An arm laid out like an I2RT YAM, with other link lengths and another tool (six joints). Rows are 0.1 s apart.
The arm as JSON. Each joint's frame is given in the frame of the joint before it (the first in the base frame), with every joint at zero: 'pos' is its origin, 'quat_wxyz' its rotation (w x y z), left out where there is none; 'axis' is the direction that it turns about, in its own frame. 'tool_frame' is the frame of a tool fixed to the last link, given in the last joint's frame.
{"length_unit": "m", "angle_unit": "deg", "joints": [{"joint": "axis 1", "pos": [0.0, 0.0, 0.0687], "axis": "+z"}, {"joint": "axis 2", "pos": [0.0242, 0.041, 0.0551], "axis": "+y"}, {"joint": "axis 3", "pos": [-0.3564, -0.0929, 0.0], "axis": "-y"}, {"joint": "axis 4", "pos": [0.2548, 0.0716, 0.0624], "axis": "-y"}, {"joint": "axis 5", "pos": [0.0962, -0.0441, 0.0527], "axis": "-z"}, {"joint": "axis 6", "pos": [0.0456, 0.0, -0.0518], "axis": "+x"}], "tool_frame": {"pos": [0.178, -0.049, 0.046], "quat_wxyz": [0.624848, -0.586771, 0.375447, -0.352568]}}
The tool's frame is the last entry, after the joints.
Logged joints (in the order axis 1, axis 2, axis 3, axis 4, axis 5, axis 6), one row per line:
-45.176, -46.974, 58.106, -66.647, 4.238, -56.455
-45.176, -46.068, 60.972, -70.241, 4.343, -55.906
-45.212, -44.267, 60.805, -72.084, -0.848, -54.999
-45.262, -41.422, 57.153, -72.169, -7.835, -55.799
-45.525, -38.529, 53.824, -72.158, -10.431, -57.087
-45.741, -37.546, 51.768, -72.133, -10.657, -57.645
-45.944, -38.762, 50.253, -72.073, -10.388, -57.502
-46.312, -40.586, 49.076, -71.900, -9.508, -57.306
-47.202, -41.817, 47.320, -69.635, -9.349, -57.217
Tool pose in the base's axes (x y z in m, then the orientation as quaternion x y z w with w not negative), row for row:
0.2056, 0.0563, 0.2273, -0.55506, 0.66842, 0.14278, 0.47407
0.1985, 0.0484, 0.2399, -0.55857, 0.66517, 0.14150, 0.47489
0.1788, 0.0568, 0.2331, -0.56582, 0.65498, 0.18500, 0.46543
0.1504, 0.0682, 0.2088, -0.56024, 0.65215, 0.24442, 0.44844
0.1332, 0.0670, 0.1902, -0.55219, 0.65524, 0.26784, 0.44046
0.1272, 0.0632, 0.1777, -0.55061, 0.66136, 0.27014, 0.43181
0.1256, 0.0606, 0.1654, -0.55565, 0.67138, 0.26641, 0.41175
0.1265, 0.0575, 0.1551, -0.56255, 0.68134, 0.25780, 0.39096
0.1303, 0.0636, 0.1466, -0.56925, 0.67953, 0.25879, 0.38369
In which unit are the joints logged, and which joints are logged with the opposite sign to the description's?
The joints are logged in degrees. Opposite sign: axis 1, axis 2, axis 6.
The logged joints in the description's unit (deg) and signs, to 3 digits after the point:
45.176, 46.974, 58.106, -66.647, 4.238, 56.455
45.176, 46.068, 60.972, -70.241, 4.343, 55.906
45.212, 44.267, 60.805, -72.084, -0.848, 54.999
45.262, 41.422, 57.153, -72.169, -7.835, 55.799
45.525, 38.529, 53.824, -72.158, -10.431, 57.087
45.741, 37.546, 51.768, -72.133, -10.657, 57.645
45.944, 38.762, 50.253, -72.073, -10.388, 57.502
46.312, 40.586, 49.076, -71.900, -9.508, 57.306
47.202, 41.817, 47.320, -69.635, -9.349, 57.217

